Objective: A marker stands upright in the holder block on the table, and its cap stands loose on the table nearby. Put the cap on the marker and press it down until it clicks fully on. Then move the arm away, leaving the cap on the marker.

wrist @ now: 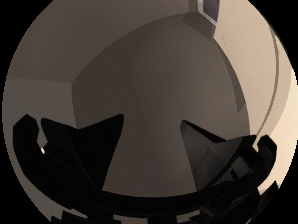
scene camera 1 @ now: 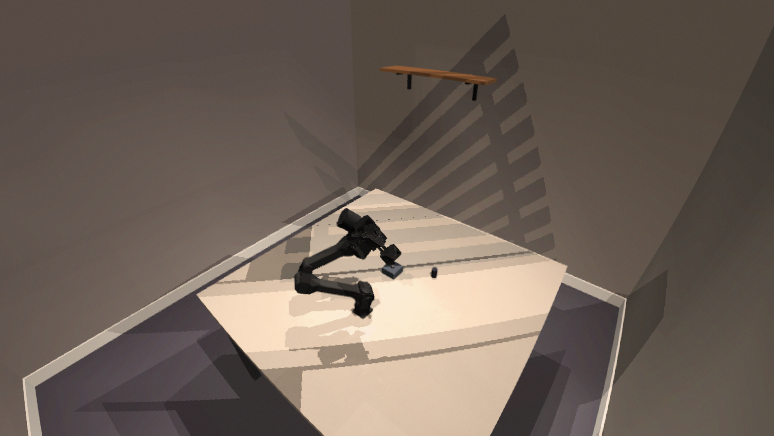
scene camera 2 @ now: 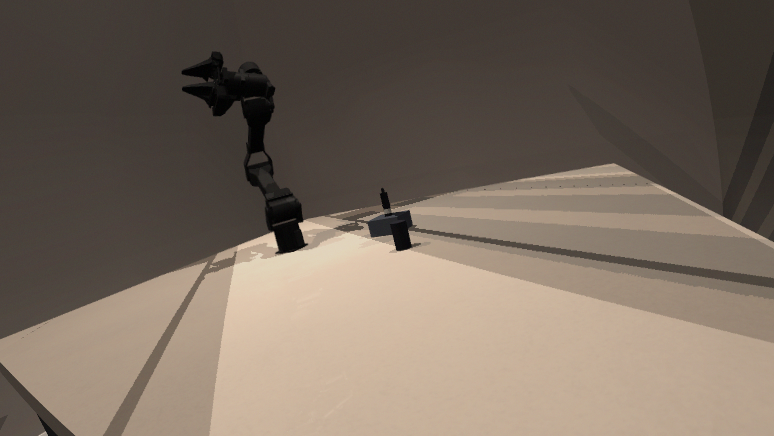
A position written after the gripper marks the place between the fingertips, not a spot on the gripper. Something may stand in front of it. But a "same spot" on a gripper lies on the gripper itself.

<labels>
gripper: wrist; scene camera 1 389, 252; scene camera 2
same spot on gripper: (wrist: 213, 160) = (scene camera 2: 207, 94)
</labels>
